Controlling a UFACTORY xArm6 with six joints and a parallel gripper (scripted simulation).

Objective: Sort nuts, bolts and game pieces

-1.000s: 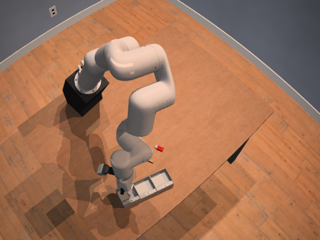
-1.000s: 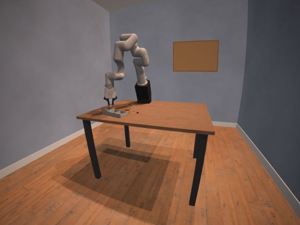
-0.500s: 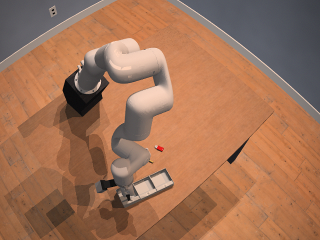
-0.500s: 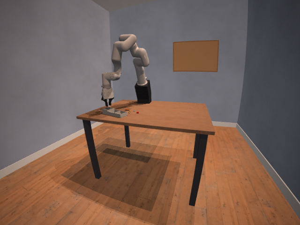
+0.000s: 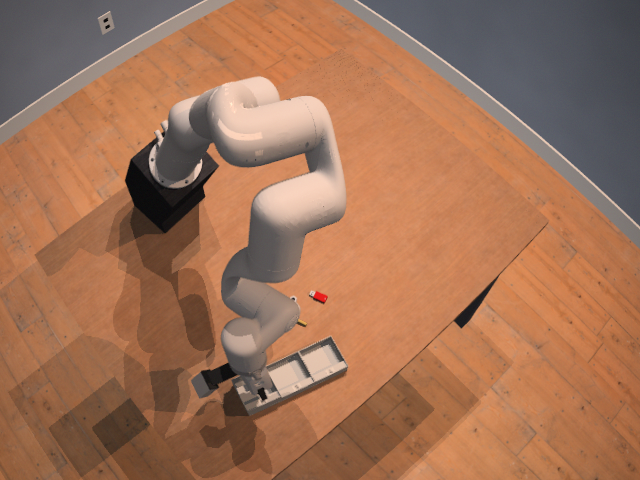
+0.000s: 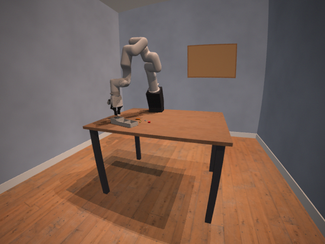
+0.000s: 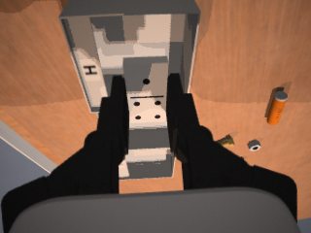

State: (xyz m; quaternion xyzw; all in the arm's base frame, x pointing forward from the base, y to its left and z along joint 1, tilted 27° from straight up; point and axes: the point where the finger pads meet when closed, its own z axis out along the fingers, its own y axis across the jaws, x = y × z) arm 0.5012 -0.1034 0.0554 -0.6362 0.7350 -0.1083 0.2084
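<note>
My hand is 14 cm past the grey hex nut, 20 cm to the right of it and 8 cm above it. Round my hand: orange cylinder 15 cm behind, 11 cm to the left, 8 cm below; then grey bin tray 2 cm ahead, 8 cm to the left, 7 cm below; then white domino 2 cm below.
</note>
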